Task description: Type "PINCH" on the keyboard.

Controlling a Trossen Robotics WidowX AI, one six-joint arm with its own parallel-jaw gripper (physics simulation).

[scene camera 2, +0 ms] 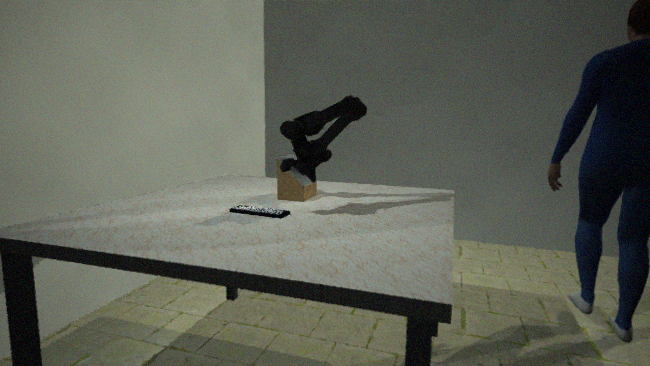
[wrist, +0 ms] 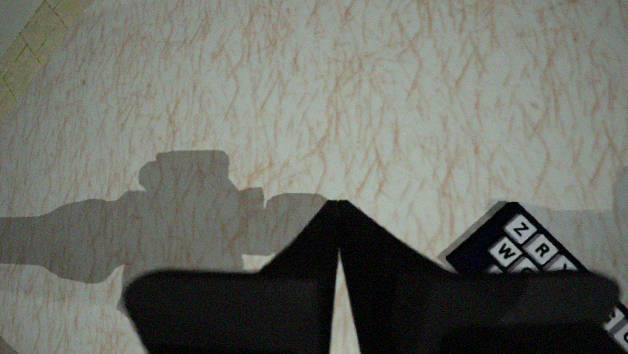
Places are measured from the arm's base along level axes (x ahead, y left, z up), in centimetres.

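Pixels of known places: gripper, fingertip midpoint: (scene camera 2: 314, 181) (wrist: 337, 209).
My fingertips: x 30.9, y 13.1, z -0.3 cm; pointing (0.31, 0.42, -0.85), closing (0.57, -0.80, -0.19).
Behind a point stands the place of what it marks.
A black keyboard (scene camera 2: 260, 211) @[x 35.6, y -5.5, z -11.1 cm] (wrist: 520, 244) @[x 36.1, y 0.9, z -11.3 cm] with white keys lies flat on the pale, red-veined table (scene camera 2: 350, 250) @[x 66.6, y 30.5, z -12.4 cm] (wrist: 350, 100) @[x 39.3, y 19.2, z -12.4 cm]. In the wrist view one corner of it shows at the lower right, with the Z, W and R keys readable; my right finger hides much of the rest. My black gripper (wrist: 337, 209) @[x 30.9, y 13.1, z -0.3 cm] is shut and empty, its fingertips together over bare table to the left of the keyboard corner. In the scene view the fingers cannot be told apart from the dark arm.
The black arm (scene camera 2: 330, 112) @[x 20.5, y 16.7, z 24.2 cm] is folded above a wooden block (scene camera 2: 295, 187) @[x 9.6, y 0.6, z -6.6 cm] behind the keyboard. A person in blue (scene camera 2: 612, 125) stands beyond the table's right side. Arm shadows fall on the table. The table's edge and tiled floor (wrist: 30, 50) show at the upper left of the wrist view.
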